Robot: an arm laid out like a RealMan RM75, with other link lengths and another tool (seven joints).
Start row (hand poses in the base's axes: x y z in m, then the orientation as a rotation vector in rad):
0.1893 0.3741 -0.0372 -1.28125 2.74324 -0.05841
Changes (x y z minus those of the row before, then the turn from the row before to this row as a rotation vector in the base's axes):
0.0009 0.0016 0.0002 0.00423 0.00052 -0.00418
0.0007 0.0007 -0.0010 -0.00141 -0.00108 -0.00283
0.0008 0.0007 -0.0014 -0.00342 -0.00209 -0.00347
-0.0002 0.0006 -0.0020 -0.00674 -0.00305 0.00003
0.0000 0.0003 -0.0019 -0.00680 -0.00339 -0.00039
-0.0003 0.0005 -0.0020 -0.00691 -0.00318 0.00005
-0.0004 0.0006 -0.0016 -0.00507 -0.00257 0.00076
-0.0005 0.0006 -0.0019 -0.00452 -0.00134 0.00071
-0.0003 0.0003 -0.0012 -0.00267 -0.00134 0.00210
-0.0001 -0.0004 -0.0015 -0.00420 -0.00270 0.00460
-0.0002 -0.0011 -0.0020 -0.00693 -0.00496 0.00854
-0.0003 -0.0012 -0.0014 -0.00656 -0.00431 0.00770
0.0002 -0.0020 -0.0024 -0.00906 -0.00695 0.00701
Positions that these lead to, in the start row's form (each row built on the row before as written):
0.1902 0.3757 -0.0370 -1.27469 2.74505 -0.05261
0.1909 0.3764 -0.0380 -1.27077 2.74644 -0.05547
0.1917 0.3771 -0.0394 -1.26609 2.74803 -0.06179
0.1915 0.3777 -0.0414 -1.26664 2.74756 -0.07298
0.1915 0.3780 -0.0433 -1.26648 2.74706 -0.08450
0.1912 0.3785 -0.0453 -1.26701 2.74644 -0.09600
0.1908 0.3791 -0.0469 -1.26828 2.74529 -0.10452
0.1903 0.3797 -0.0488 -1.26983 2.74502 -0.11153
0.1900 0.3800 -0.0500 -1.27280 2.74327 -0.11586
0.1899 0.3796 -0.0515 -1.27898 2.73914 -0.12291
0.1897 0.3785 -0.0535 -1.29022 2.73120 -0.13474
0.1894 0.3773 -0.0549 -1.30045 2.72419 -0.14573
0.1896 0.3753 -0.0573 -1.30922 2.71607 -0.16182

